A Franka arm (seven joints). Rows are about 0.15 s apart.
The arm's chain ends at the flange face. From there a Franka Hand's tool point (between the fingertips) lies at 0.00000 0.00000 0.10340 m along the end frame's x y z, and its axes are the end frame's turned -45 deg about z.
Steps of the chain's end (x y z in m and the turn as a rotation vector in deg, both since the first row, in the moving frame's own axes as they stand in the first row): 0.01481, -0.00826, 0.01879, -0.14, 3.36, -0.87; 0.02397, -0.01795, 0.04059, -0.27, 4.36, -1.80; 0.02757, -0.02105, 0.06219, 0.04, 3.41, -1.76
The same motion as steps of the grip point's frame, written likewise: 0.02045, 0.00906, 0.01861, -2.47, 2.28, -0.87; 0.03495, 0.01008, 0.04029, -3.27, 2.89, -1.80; 0.03884, 0.00884, 0.06201, -2.38, 2.44, -1.76
